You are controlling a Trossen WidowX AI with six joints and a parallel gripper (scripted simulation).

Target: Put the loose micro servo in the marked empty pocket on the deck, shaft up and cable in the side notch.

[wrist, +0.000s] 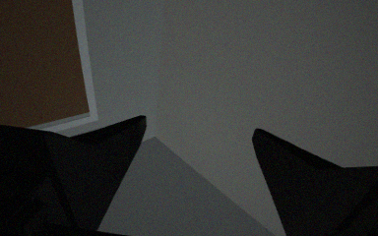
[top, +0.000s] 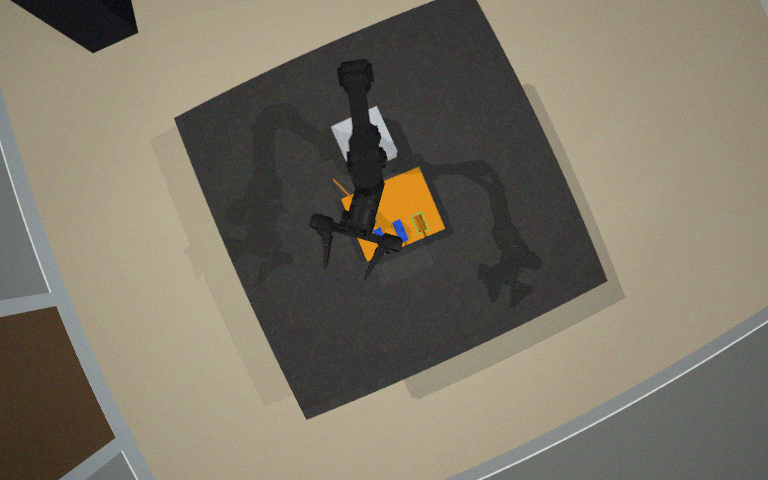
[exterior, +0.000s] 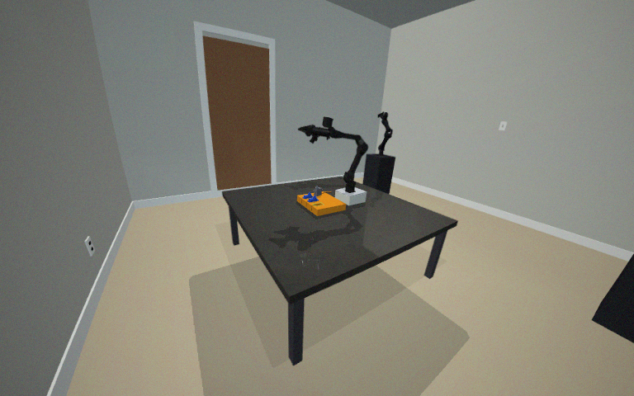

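The orange deck is 520 mm below my gripper tip, 160 mm behind it and 150 mm to the left of it.
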